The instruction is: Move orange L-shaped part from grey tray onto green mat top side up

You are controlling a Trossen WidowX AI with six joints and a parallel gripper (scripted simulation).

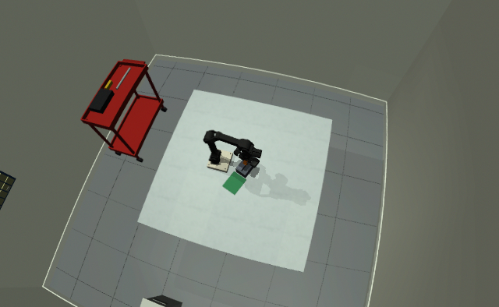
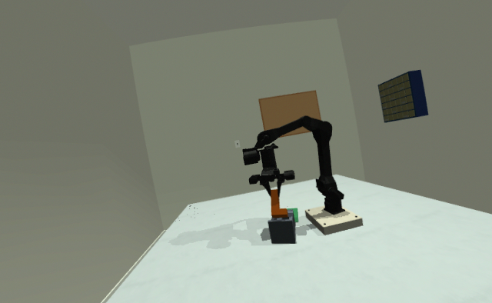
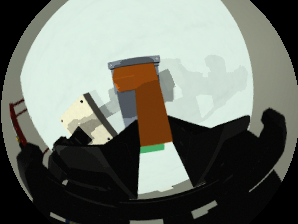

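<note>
My gripper tip is now 17 cm above the green mat, 12 cm to the left of it and 9 cm past it. Also, from my gripper tip: orange L-shaped part: 4 cm to the left, 3 cm below.
</note>
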